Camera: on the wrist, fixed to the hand. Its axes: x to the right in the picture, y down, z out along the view.
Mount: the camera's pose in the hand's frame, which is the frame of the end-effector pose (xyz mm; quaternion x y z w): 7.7 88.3 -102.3 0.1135 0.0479 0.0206 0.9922
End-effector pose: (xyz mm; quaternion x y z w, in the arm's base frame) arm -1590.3 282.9 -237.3 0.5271 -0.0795 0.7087 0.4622
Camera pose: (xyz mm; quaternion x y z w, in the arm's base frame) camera -1724.6 299.2 -242.1 0.5398 0.0128 0.7469 0.3880
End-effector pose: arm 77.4 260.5 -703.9 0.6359 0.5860 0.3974 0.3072
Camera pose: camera 33.1 249.4 -576.5 0.6588 0.6281 0.3646 0.1964
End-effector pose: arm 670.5 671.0 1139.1 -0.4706 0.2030 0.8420 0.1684
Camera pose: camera 698.8 544.5 1100.1 -0.4840 0.3147 0.7933 0.1934
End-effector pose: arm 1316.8 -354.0 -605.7 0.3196 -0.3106 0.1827 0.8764
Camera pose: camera 1320.4 -219.8 -622.8 0.4014 -0.2520 0.2499 0.8443
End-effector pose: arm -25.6 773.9 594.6 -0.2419 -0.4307 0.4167 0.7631
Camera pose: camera 26.7 826.7 481.4 -0.1822 -0.3385 0.4665 0.7966
